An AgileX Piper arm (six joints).
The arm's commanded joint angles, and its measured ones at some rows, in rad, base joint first. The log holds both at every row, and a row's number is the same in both.
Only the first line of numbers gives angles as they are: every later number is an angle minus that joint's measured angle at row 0.
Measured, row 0:
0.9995 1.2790 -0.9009 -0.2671 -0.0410 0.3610
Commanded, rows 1 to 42:
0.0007 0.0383 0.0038 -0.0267 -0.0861 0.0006
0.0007 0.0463 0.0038 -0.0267 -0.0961 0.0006
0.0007 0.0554 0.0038 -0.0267 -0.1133 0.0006
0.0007 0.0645 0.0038 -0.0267 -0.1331 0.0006
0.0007 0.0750 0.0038 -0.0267 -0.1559 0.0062
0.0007 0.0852 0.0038 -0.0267 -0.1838 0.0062
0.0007 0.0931 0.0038 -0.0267 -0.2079 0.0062
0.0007 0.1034 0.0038 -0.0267 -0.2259 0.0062
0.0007 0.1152 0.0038 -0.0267 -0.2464 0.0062
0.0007 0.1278 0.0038 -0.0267 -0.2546 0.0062
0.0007 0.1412 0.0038 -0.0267 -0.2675 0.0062
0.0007 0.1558 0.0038 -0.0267 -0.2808 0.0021
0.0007 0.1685 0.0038 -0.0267 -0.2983 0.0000
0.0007 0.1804 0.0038 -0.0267 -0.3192 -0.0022
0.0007 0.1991 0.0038 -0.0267 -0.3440 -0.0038
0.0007 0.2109 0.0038 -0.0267 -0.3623 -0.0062
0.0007 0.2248 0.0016 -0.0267 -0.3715 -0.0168
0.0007 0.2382 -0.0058 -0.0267 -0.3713 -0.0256
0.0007 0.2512 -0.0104 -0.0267 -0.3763 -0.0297
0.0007 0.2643 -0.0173 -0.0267 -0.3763 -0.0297
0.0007 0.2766 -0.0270 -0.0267 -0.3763 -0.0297
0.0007 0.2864 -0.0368 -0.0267 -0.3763 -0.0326
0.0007 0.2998 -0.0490 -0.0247 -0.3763 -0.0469
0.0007 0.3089 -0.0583 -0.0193 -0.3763 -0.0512
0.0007 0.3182 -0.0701 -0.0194 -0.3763 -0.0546
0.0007 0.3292 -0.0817 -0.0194 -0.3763 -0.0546
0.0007 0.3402 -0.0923 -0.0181 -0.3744 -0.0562
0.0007 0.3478 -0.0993 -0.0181 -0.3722 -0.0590
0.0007 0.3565 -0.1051 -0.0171 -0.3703 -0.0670
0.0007 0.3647 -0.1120 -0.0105 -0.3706 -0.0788
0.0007 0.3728 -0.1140 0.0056 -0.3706 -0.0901
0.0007 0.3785 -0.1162 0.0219 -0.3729 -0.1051
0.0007 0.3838 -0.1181 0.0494 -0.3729 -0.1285
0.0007 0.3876 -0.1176 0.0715 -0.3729 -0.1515
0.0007 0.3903 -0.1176 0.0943 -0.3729 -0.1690
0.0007 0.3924 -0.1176 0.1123 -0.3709 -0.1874
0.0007 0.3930 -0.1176 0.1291 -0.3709 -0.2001
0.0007 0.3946 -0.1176 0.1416 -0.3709 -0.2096
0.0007 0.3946 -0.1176 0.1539 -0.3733 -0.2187
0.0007 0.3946 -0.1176 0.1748 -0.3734 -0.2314
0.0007 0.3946 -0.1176 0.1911 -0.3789 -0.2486
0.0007 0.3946 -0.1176 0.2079 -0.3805 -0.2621
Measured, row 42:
0.0000 0.3918 -0.1108 0.1392 -0.3614 -0.1997
